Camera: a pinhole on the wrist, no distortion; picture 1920 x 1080 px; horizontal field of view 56.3 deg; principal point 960.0 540.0 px. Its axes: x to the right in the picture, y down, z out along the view. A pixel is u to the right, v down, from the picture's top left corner.
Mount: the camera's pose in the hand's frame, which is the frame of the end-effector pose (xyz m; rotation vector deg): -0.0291 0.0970 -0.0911 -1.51 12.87 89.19
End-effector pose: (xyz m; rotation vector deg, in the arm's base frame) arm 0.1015 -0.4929 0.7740 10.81 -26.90 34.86
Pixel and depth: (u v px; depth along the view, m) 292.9 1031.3 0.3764
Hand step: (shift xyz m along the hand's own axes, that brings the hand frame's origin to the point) -0.0836 0.0203 0.3127
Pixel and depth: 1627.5 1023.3 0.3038
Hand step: -0.0722 0.2582 0.1986
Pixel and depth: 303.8 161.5 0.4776
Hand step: 0.1315 -0.0016 0.3919
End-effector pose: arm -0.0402 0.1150 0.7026 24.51 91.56 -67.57
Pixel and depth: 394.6 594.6 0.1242
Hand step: -0.0171 0.0781 0.0372
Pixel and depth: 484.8 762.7 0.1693
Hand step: -0.0285 0.0799 0.0845
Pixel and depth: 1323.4 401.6 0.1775
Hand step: 0.0068 0.1604 0.0753
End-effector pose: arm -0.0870 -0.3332 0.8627 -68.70 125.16 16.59
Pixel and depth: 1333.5 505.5 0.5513
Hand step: 0.0508 0.2974 0.4292
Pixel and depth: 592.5 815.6 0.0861
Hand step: -0.0313 0.0935 -0.0023
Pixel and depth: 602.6 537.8 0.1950
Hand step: -0.0042 0.0895 0.1060
